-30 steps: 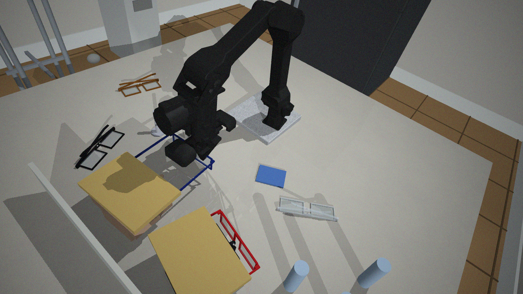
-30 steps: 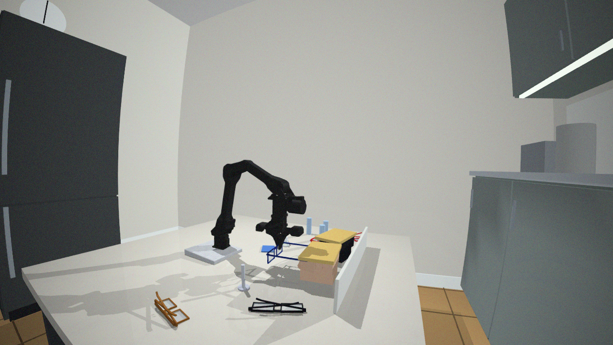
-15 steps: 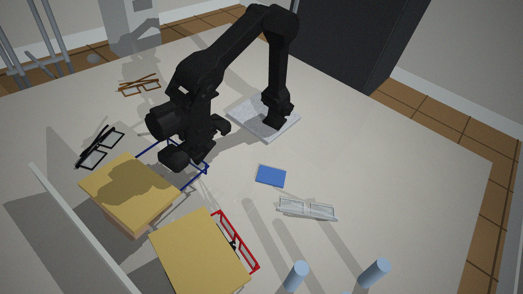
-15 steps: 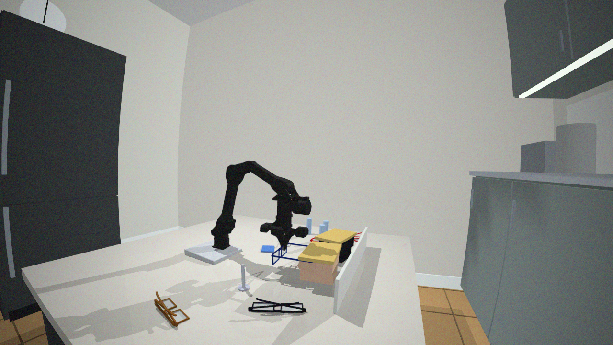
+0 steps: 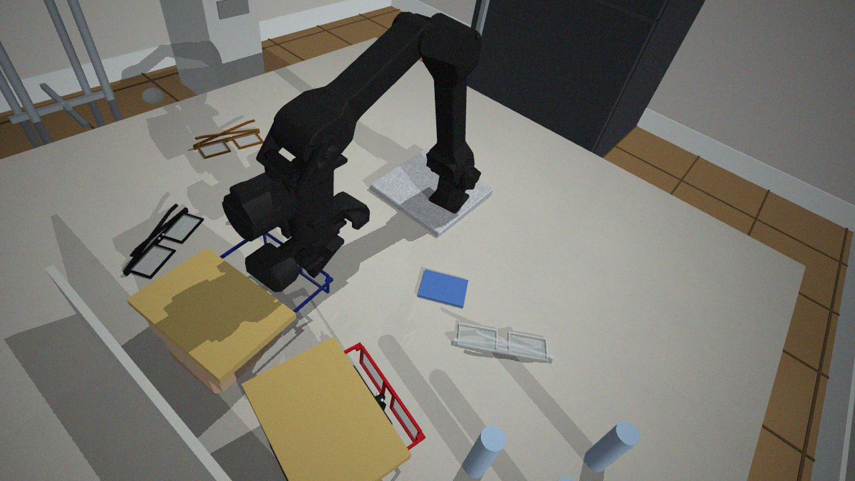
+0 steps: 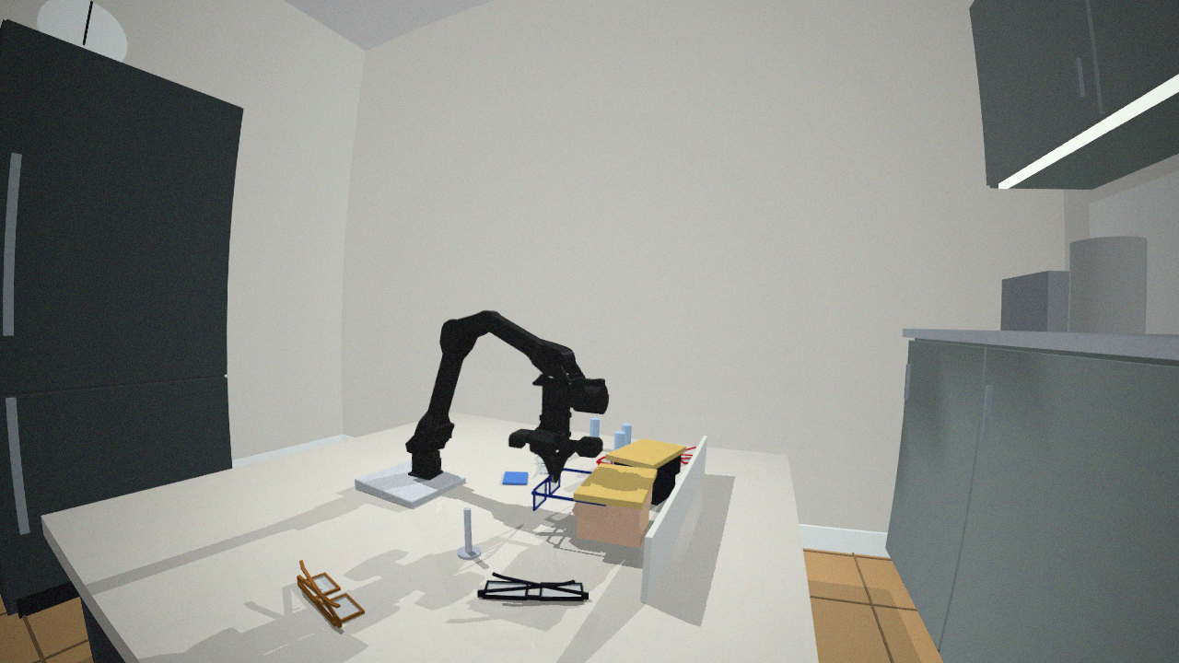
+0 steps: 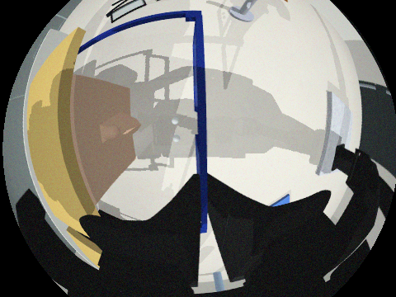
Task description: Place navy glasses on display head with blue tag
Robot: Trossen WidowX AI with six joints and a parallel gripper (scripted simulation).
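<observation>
The skin-coloured display head lies 110 mm ahead of my gripper tip, 50 mm to the right of it and 10 mm below it. Also, from my gripper tip: grey post stand 210 mm to the right, 90 mm behind, 50 mm below; white panel 270 mm ahead, 40 mm to the left, 20 mm below; blue card 160 mm to the left, 150 mm behind, 70 mm below.
</observation>
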